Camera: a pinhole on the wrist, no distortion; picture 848 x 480 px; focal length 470.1 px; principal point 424.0 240.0 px. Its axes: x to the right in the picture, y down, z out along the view. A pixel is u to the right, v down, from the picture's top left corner.
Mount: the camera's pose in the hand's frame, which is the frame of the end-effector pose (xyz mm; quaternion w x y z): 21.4 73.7 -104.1 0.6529 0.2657 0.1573 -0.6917
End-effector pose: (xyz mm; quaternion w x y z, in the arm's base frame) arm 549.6 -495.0 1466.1 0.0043 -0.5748 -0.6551 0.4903
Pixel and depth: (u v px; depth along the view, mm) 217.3 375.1 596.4
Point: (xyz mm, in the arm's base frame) 155.0 -764.8 1168.8
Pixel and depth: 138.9 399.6 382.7
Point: 343.4 -659.1 1209.2
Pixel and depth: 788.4 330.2 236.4
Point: 386.8 -436.9 1596.2
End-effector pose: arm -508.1 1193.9 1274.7 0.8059 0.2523 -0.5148 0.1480
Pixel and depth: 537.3 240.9 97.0
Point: -476.1 1215.4 1266.4
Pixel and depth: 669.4 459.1 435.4
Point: -364.8 796.5 1363.3
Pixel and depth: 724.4 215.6 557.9
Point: -391.6 678.3 1097.2
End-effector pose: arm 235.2 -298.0 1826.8 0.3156 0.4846 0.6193 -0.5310
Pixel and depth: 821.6 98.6 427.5
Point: -130.6 -347.2 2141.7
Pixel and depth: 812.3 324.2 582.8
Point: -404.2 -370.1 2009.8
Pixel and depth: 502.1 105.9 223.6
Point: 183.4 -361.7 1913.2
